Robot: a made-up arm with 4 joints.
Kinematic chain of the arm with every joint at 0, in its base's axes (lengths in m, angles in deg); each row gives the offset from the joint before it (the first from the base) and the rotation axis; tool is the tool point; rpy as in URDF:
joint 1: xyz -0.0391 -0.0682 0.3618 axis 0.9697 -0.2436 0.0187
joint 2: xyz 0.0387 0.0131 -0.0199 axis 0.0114 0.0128 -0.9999
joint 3: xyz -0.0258 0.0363 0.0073 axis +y
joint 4: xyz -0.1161 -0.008 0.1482 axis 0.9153 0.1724 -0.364
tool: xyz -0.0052 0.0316 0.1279 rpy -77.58 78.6 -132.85
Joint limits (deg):
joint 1: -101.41..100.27
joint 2: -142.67..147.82
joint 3: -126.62..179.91
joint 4: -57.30..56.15
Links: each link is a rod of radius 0.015 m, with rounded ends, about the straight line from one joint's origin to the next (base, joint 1, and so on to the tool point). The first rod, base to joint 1, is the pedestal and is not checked.
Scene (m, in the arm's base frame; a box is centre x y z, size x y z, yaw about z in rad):
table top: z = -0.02
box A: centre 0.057 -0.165 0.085 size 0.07 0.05 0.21 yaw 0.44
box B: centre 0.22 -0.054 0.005 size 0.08 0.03 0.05 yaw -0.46
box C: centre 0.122 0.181 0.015 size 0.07 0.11 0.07 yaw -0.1
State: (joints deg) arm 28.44 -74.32 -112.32 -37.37
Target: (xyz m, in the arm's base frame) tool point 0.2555 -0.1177 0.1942
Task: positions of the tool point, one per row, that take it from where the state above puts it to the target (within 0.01 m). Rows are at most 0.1 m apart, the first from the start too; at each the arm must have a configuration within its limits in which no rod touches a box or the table.
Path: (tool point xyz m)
1: -0.0745 -0.0720 0.0515
2: -0.0080 -0.0556 0.0434
3: 0.0619 -0.0246 0.0537
4: 0.1344 -0.0697 0.0756
5: 0.2024 -0.1010 0.1246
6: 0.2555 -0.1177 0.1942

